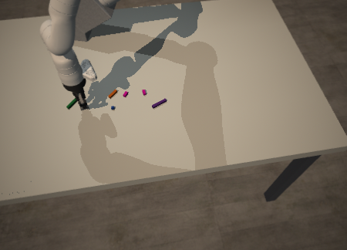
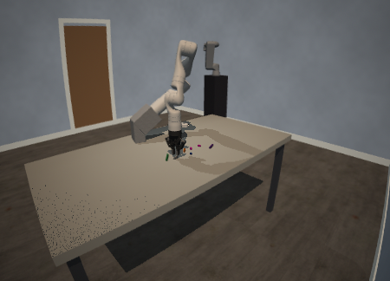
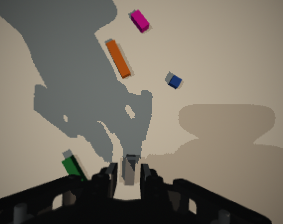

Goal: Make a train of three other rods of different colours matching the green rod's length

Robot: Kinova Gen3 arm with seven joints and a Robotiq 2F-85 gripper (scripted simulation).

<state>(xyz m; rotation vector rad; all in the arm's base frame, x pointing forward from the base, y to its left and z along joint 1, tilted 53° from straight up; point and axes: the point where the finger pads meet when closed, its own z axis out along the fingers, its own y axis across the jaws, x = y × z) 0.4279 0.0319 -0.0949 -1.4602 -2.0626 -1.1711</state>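
My hand is 3 cm above the grey rod. From my hand the other things lie so: orange rod 10 cm to the left, 6 cm behind, 3 cm below; green rod 4 cm to the right, 3 cm below, 3 cm behind; blue rod 11 cm to the left, 3 cm below.
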